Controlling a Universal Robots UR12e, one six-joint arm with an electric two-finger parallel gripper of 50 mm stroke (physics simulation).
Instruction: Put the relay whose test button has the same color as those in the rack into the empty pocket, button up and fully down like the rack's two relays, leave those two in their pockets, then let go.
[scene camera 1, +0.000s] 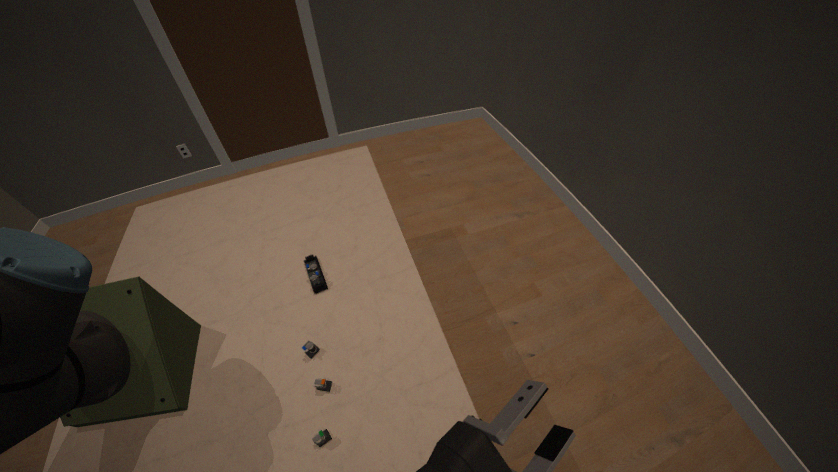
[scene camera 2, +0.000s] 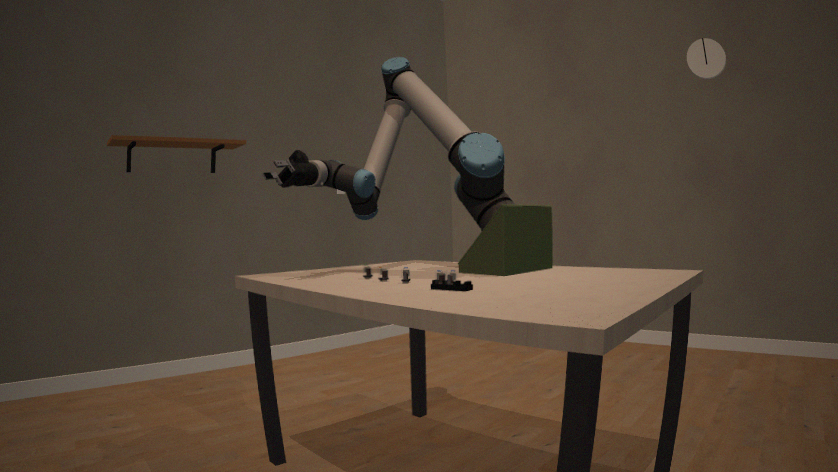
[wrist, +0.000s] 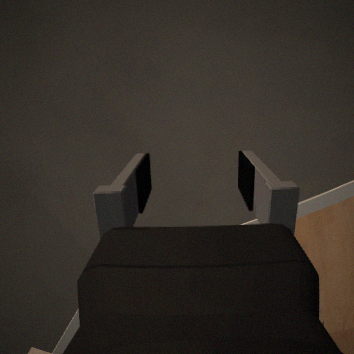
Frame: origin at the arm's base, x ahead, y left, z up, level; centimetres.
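Where they show: gripper, between the fingertips: (scene camera 1: 551, 407) (scene camera 2: 270, 170) (wrist: 194, 170); arm's base, origin of its link: (scene camera 1: 88, 356) (scene camera 2: 510, 232).
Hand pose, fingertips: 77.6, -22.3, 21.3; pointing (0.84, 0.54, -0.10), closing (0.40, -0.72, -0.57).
Each offset is from my fingertips to the top centre of the thing, as dx, dy, dz. Level surfaces: height alone.
The black rack {-32.8, +43.8, -32.0} (scene camera 1: 323, 287) (scene camera 2: 451, 286) stands on the table, with two blue-button relays seated side by side in it, one relay {-32.8, +43.8, -29.4} (scene camera 1: 311, 266) and another relay {-31.9, +40.7, -29.4} (scene camera 1: 314, 276). The pocket outlines are too small to tell clearly. A loose relay with a blue button {-32.9, +23.3, -29.9} (scene camera 1: 310, 349) (scene camera 2: 405, 274) stands on the table nearest the rack. A relay with an orange button {-30.3, +15.5, -29.9} (scene camera 1: 322, 384) (scene camera 2: 383, 273) and a relay with a green button {-30.7, +5.5, -29.9} (scene camera 1: 321, 437) (scene camera 2: 367, 272) stand farther along. My gripper (scene camera 1: 550, 410) (scene camera 2: 273, 169) (wrist: 194, 170) is open and empty, high up and beyond the table's edge, far from the relays.
The table {dz -34.3} (scene camera 1: 363, 222) (scene camera 2: 586, 299) carries the green arm base (scene camera 1: 167, 351) (scene camera 2: 524, 240). A wall shelf (scene camera 2: 175, 141) hangs behind the gripper in scene camera 2. The wrist view shows wall and a strip of wooden floor (wrist: 335, 250).
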